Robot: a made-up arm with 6 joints.
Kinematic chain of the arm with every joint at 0, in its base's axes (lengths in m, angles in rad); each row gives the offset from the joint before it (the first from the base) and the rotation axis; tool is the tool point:
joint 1: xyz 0 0 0.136 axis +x
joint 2: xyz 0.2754 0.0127 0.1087 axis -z
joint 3: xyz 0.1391 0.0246 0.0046 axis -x
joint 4: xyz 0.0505 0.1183 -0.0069 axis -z
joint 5: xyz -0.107 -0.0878 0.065 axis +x
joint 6: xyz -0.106 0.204 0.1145 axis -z
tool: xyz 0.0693 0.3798 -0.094
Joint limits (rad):
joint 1: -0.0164..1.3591
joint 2: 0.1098..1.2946
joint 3: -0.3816..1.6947
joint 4: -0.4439..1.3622
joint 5: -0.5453..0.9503
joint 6: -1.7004..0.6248
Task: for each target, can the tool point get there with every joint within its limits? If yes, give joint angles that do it. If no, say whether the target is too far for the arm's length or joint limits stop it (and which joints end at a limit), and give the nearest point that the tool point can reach.
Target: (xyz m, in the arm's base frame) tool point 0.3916 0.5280 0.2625
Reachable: yes | joints 1.0167 0.2371 1.1694 -0.0555 0.1097 0.0170
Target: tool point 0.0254 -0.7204 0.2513
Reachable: no: joint limits stop it (at a limit: joint 1, joint 2, joint 3, joint 4, joint 5) | nearest point 0.0430 -0.6436 0.2931 | short by 0.089 m
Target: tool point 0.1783 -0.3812 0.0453
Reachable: no: joint limits stop it (at a limit: joint 1, joint 2, joint 3, joint 5, joint 6) | nearest point 0.2252 -0.4803 -0.0342 | short by 0.135 m
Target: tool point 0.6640 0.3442 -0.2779
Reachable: yes | joints 0.5993 1.1685 1.0995 0.7898 -0.1341 -0.9805
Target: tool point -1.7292 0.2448 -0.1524
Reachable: no: too far | nearest point -0.1507 0.1105 0.0458 | short by 1.597 m
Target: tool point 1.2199 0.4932 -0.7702
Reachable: no: too far | nearest point 0.8245 0.2930 -0.3298 | short by 0.625 m
